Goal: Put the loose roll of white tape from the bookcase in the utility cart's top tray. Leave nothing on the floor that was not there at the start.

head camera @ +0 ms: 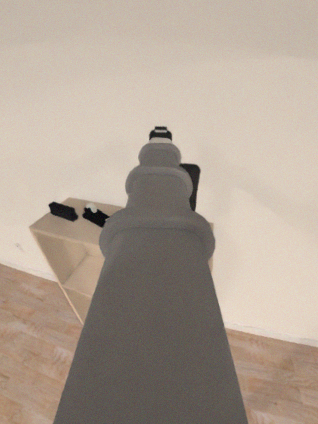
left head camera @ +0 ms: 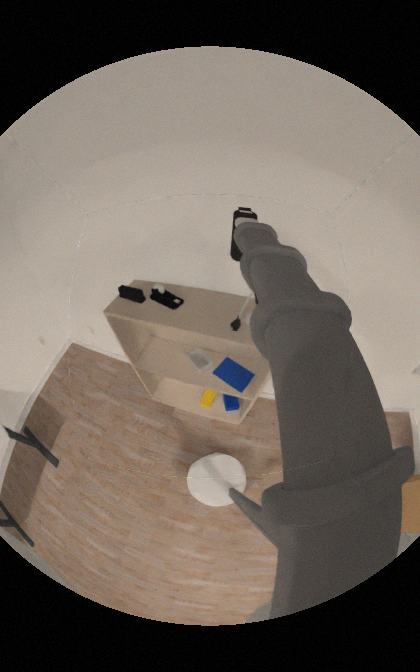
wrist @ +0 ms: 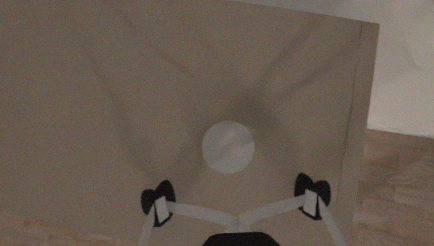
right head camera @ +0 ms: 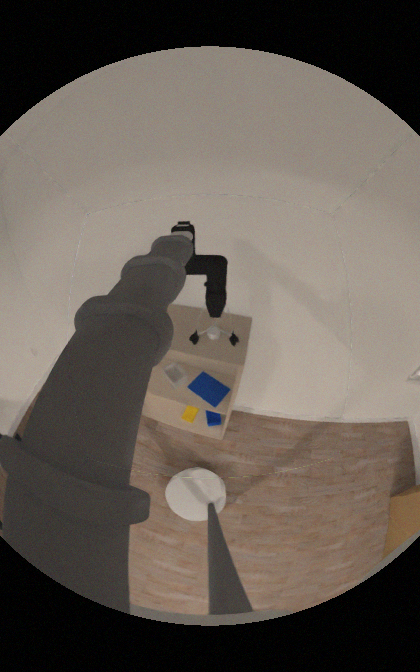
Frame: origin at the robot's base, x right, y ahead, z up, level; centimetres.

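Seen in the pictures: gripper, fingertip midpoint: (wrist: 233,191).
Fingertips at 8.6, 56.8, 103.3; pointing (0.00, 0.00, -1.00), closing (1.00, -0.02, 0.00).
Offsets run from my fingertips to a thing's top centre, as dx, dy, dz.
The roll of white tape {-0.2, +4.8, +2.4} (right head camera: 213,332) (wrist: 228,147) sits on the top board of the wooden bookcase (head camera: 55,227) (left head camera: 200,312) (right head camera: 227,354) (wrist: 75,125), near its right end. My gripper (right head camera: 214,338) (wrist: 233,191) is open, its two black fingertips wide apart and empty. It hangs over the bookcase top. In the wrist view the tape lies just beyond the line between the fingertips, centred a little left of the middle of the gap. In the left head view one fingertip shows and the arm hides the other. The utility cart cannot be made out.
Two black items {-54.2, +19.1, +5.4} (head camera: 63,211) (left head camera: 166,298) lie at the bookcase top's left end. A grey tray (left head camera: 199,360), blue items (left head camera: 233,374) (right head camera: 213,418) and a yellow item (right head camera: 190,414) are on the shelves. A white disc (left head camera: 216,479) (right head camera: 187,495) is in front; a tan piece (right head camera: 405,515) is at right.
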